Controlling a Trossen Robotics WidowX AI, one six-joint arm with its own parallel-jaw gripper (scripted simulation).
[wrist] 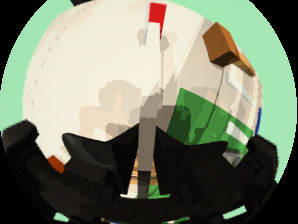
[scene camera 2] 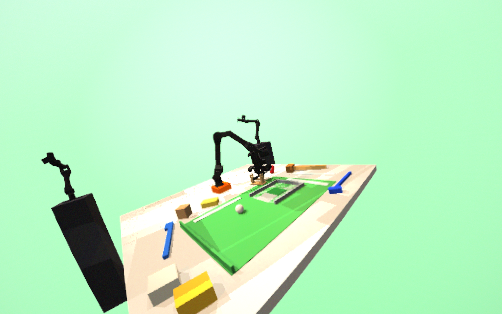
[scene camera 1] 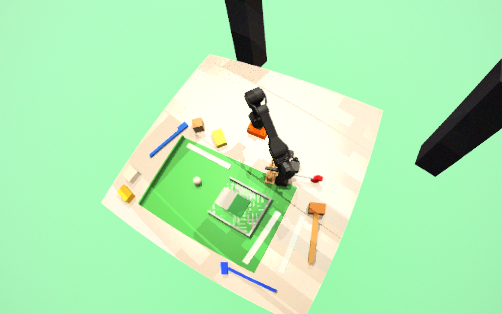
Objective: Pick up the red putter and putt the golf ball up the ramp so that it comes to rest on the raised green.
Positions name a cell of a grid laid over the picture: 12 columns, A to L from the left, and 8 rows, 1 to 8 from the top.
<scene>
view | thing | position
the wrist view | gripper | F5
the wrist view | orange-brown mallet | I2
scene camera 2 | green mat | F7
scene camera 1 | green mat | E6
</scene>
